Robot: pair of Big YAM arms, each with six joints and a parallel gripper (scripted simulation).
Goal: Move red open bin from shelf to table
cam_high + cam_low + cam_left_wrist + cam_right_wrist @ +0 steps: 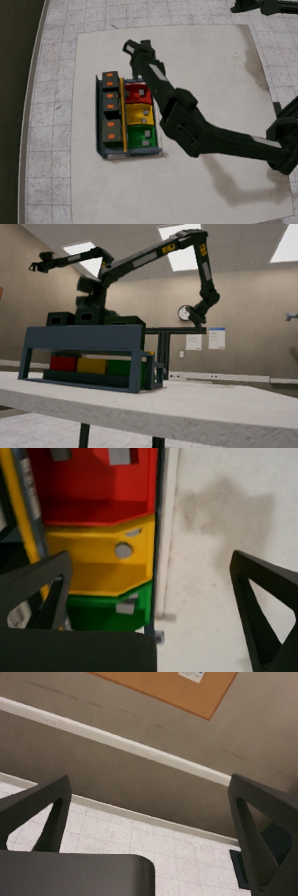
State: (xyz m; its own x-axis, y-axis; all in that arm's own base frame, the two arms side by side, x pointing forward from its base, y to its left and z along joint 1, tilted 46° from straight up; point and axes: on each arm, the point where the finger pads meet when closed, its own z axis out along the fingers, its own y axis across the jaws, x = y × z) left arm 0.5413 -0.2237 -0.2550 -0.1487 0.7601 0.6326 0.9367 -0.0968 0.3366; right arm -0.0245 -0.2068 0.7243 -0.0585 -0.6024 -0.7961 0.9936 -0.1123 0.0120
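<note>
The red bin lies 17 cm below my left hand and 8 cm ahead of it. Round my left hand: green bin: 22 cm to the left, 17 cm below, 7 cm ahead; yellow bin: 17 cm below, 11 cm to the left, 8 cm ahead.
</note>
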